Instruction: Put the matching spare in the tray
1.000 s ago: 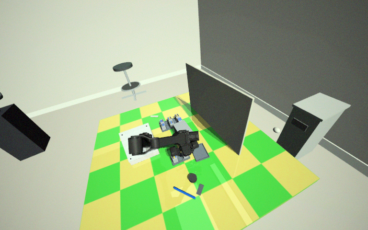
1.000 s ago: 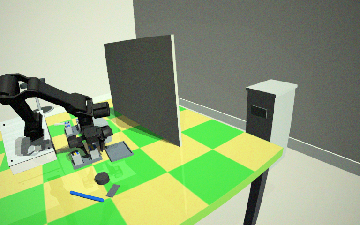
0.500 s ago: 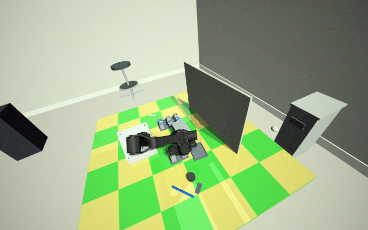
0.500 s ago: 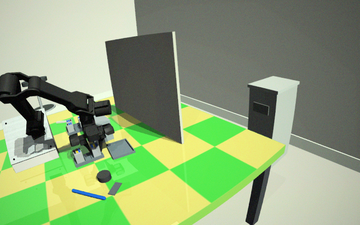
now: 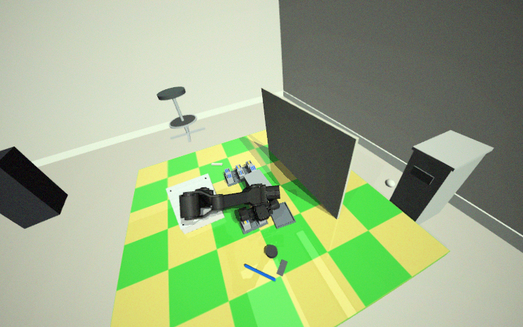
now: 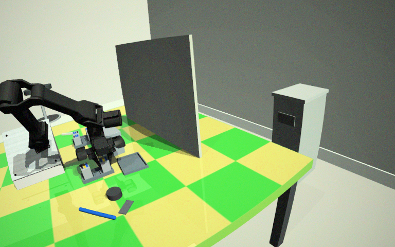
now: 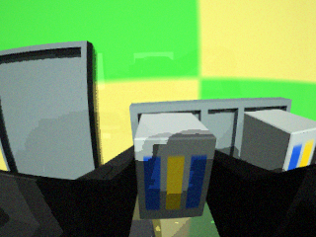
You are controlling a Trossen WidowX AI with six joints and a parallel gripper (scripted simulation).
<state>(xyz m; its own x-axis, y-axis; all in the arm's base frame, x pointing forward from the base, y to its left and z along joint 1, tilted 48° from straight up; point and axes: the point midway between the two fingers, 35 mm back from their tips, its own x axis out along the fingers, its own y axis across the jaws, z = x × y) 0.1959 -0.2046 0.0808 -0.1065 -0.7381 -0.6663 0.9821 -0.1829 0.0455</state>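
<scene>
Now: gripper tip 4 cm past the grey rack, 1 cm to the right of it and 1 cm above it. From my gripper tip the other things lie so: grey tray: 10 cm ahead, 3 cm to the right, 1 cm below; black puck: 4 cm behind, 16 cm to the right, 1 cm below; mounted unit: 8 cm ahead, 18 cm to the left, 3 cm above.
</scene>
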